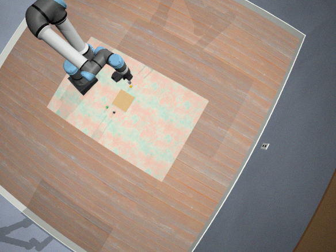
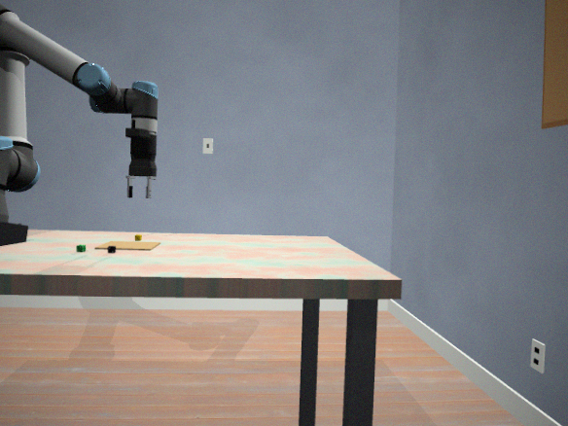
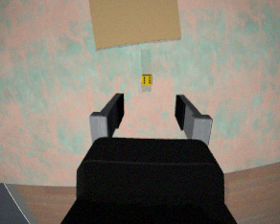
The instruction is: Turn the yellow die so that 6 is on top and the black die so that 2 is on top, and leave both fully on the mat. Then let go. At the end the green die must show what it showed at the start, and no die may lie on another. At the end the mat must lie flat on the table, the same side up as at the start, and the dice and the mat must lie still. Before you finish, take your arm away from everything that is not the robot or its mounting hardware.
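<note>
My hand is 1 cm to the left of the yellow die and 13 cm above it. Round my hand: black die (1 cm ahead, 26 cm to the right, 13 cm below); then tan mat (2 cm ahead, 14 cm to the right, 14 cm below); then green die (6 cm behind, 26 cm to the right, 13 cm below).
</note>
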